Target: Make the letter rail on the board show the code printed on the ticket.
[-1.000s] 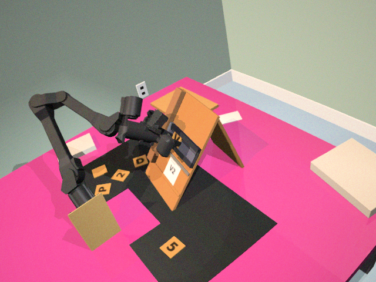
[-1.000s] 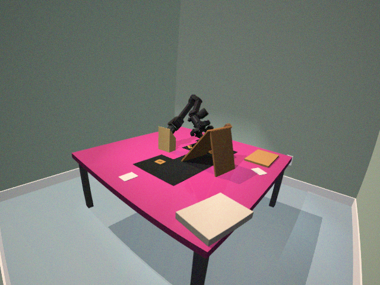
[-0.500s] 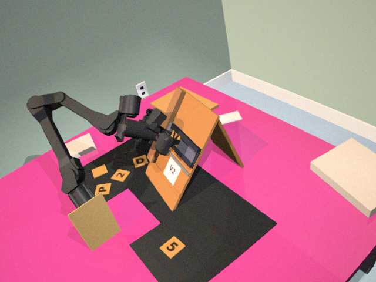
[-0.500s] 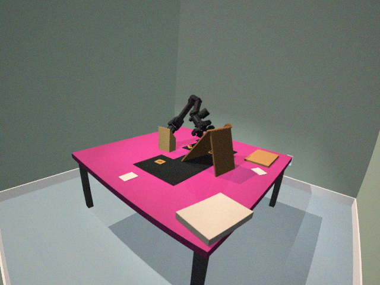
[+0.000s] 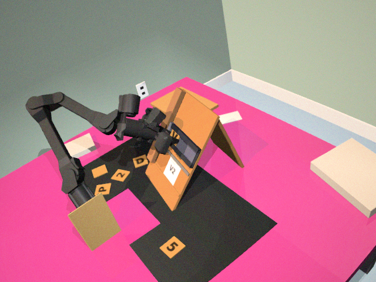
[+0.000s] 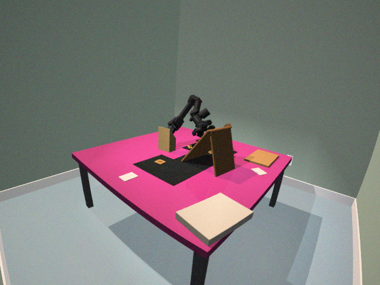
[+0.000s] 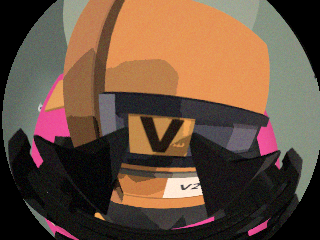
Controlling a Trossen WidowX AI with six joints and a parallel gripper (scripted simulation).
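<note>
Right now my gripper tip is 80 mm above the white ticket, 70 mm past it and 40 mm to the left of it. From my gripper tip the other things lie so: white block: 510 mm to the left, 240 mm behind, 150 mm below; then orange flat panel: 360 mm to the left, 300 mm ahead, 160 mm below; then black mat: 170 mm behind, 160 mm below, 20 mm to the right.
</note>
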